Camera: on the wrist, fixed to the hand. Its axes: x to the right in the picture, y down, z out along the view.
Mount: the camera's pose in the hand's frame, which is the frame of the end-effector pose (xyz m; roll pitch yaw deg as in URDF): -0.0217 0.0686 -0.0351 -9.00 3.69 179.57
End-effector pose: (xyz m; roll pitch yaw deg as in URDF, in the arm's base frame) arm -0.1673 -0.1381 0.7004 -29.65 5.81 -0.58
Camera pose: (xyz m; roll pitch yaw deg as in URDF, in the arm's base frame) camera -0.1950 -0.0956 0.6385 20.56 -2.39 -179.13
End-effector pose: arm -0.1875 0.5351 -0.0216 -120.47 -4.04 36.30
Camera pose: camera -0.1641 0.4716 -0.0644 111.68 2.53 -140.30
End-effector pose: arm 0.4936 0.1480 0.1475 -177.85 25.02 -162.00
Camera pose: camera 0.4776 0.2163 0.1861 168.57 -28.69 18.65
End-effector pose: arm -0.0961 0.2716 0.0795 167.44 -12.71 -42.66
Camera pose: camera -0.1598 0.2496 0.1227 -176.50 9.01 136.95
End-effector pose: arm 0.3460 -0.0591 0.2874 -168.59 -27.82 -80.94
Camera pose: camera 0.2682 -0.0422 0.2957 160.16 24.28 100.32
